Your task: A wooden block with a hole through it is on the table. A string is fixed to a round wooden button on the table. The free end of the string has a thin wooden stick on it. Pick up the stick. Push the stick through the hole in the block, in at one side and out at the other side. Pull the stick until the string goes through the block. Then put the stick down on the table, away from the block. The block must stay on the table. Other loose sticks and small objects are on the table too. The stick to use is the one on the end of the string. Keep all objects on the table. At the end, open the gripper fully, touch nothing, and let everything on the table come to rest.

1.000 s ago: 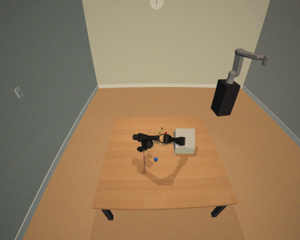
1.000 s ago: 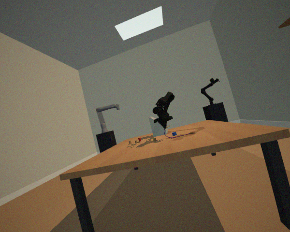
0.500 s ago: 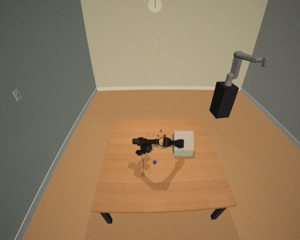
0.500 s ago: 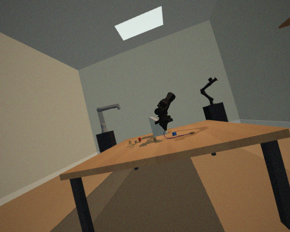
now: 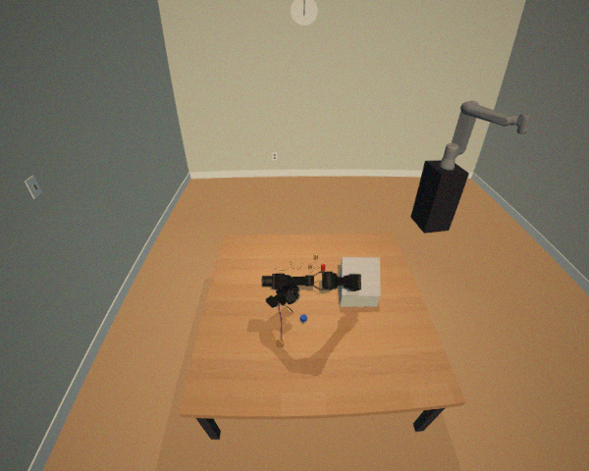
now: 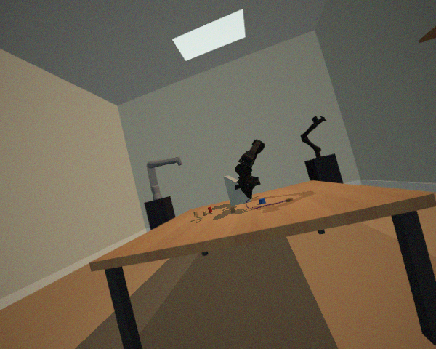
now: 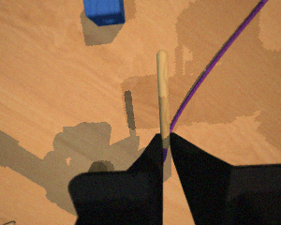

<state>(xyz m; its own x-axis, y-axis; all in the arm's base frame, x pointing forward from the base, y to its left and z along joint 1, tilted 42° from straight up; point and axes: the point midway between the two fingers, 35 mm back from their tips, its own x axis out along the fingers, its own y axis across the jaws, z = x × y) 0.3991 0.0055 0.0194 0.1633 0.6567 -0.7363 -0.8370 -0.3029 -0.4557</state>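
My gripper tip is now 10 cm past the blue block, 8 cm to the right of it and 4 cm above it. From my gripper tip the other things lie so: wooden cylinder (4 cm behind, 12 cm to the right, 4 cm below); then thin wooden stick (1 cm behind, 1 cm to the left); then round wooden button (5 cm ahead, 21 cm to the left, 5 cm below).
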